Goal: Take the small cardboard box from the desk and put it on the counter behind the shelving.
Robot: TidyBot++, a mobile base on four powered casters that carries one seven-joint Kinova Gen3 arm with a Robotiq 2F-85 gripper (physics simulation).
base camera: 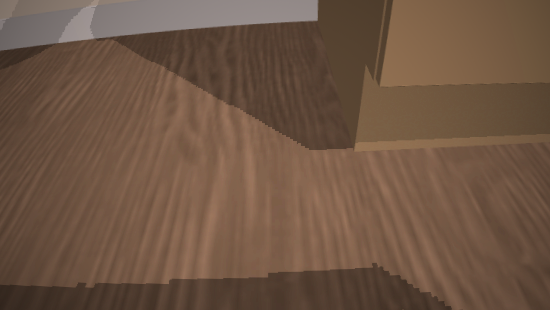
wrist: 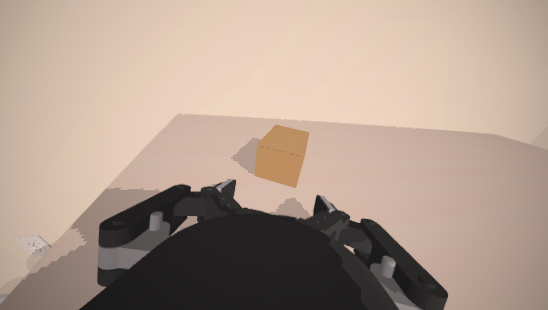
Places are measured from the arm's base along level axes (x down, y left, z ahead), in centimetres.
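Pixels of known places: gripper, between the fingertips: point(wrist: 274, 196).
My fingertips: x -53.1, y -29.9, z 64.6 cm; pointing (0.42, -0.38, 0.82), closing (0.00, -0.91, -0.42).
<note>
Ahead of a thing's pixels: the offset from my fingertips to its top centre. "*": to the spot under its first point. Level surfaces: height alone.
The small cardboard box @(dz +7.9, dx -3.2, dy -4.1 cm) point(wrist: 281, 157), plain orange-brown, stands on a pale pinkish surface @(dx +1.8 cm) point(wrist: 425, 180) in the wrist view, a little above the middle of the picture, with its shadow to its left. My gripper point(wrist: 274, 196) is open and empty. Its two fingertips are apart, and the box is beyond them, clear of both fingers. The box and the gripper do not show in the base camera view. The shelving cannot be made out in either view.
The surface's far edge and left edge show in the wrist view, with a pale wall behind. A small speckled light piece @(* dz +38.3, dx +51.1, dy +70.8 cm) point(wrist: 32, 244) is at the lower left. In the base camera view, a tan cabinet point(base camera: 450, 112) stands on the wood floor @(dx +92.8 cm) point(base camera: 225, 200) at the right, near a white baseboard point(base camera: 200, 15).
</note>
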